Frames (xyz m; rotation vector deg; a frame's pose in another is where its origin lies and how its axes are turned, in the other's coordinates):
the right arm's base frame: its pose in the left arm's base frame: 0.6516 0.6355 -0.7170 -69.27 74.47 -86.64
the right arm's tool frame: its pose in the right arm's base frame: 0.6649 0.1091 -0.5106 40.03 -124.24 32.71
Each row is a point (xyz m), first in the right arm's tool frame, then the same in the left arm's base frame.
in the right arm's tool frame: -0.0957 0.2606 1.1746
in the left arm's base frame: -0.6213 1.0841 -0.3975
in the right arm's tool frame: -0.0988 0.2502 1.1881
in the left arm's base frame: -0.6298 1.0875 -0.3828
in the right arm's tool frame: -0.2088 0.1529 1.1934
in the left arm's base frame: -0.7278 0.9967 -0.3215
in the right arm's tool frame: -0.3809 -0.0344 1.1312
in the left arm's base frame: -0.8485 0.7831 -0.2301
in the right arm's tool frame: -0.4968 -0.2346 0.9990
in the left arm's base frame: -0.8873 0.5321 -0.1496
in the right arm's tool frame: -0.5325 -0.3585 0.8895
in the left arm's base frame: -0.8668 0.3701 -0.1054
